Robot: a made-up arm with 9 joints. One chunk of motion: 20 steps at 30 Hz.
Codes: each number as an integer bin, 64 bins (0 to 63) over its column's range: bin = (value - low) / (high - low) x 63, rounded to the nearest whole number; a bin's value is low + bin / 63 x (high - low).
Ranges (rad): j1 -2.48..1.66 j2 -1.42..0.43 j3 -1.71..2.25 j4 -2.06..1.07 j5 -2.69..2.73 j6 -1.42..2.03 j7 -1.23..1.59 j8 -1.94..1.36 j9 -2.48..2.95
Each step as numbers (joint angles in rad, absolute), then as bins.
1 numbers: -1.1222 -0.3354 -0.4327 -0.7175 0.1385 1.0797 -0.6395 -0.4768 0.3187
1 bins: 21 37 20 27 33 46 13 28 32
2 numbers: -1.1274 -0.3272 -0.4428 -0.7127 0.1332 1.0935 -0.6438 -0.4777 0.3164
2 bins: 21 37 20 27 33 46 13 28 32
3 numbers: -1.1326 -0.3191 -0.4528 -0.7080 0.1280 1.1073 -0.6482 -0.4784 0.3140
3 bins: 21 37 20 27 33 46 13 28 32
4 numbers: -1.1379 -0.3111 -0.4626 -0.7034 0.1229 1.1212 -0.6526 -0.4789 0.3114
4 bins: 20 38 20 27 33 46 13 28 32
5 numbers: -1.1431 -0.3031 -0.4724 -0.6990 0.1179 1.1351 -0.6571 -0.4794 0.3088
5 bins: 20 38 20 27 33 47 13 28 32
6 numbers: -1.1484 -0.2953 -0.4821 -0.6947 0.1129 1.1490 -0.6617 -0.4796 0.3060
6 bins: 20 38 20 27 33 47 13 28 32
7 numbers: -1.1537 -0.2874 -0.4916 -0.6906 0.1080 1.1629 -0.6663 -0.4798 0.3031
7 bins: 20 39 19 28 33 47 13 28 32
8 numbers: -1.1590 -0.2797 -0.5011 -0.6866 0.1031 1.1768 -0.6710 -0.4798 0.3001
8 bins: 20 39 19 28 32 47 12 28 32
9 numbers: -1.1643 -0.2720 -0.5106 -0.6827 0.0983 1.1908 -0.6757 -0.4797 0.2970
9 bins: 20 39 19 28 32 48 12 28 32
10 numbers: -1.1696 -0.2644 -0.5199 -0.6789 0.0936 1.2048 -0.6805 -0.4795 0.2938
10 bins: 20 39 19 28 32 48 12 28 32
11 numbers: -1.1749 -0.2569 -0.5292 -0.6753 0.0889 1.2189 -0.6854 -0.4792 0.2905
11 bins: 20 40 19 28 32 48 12 28 32
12 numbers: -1.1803 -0.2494 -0.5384 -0.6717 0.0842 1.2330 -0.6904 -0.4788 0.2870
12 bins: 20 40 19 28 32 48 12 28 32
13 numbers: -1.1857 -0.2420 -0.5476 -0.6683 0.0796 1.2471 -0.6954 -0.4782 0.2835
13 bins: 20 40 18 28 32 49 12 28 32
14 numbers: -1.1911 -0.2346 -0.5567 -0.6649 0.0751 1.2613 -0.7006 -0.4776 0.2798
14 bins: 20 40 18 28 32 49 12 28 32
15 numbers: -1.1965 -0.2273 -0.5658 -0.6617 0.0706 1.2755 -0.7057 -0.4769 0.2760
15 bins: 20 41 18 28 32 49 12 28 32
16 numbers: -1.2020 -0.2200 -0.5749 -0.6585 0.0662 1.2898 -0.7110 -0.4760 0.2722
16 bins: 19 41 18 28 32 49 12 28 32
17 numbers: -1.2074 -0.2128 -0.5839 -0.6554 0.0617 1.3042 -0.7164 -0.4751 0.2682
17 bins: 19 41 18 28 32 50 11 28 32
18 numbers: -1.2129 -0.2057 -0.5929 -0.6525 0.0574 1.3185 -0.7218 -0.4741 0.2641
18 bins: 19 41 18 28 32 50 11 28 32
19 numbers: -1.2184 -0.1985 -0.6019 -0.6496 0.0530 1.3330 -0.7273 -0.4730 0.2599
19 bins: 19 42 18 28 32 50 11 28 32
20 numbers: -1.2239 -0.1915 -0.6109 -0.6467 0.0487 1.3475 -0.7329 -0.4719 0.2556
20 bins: 19 42 17 28 32 51 11 28 32
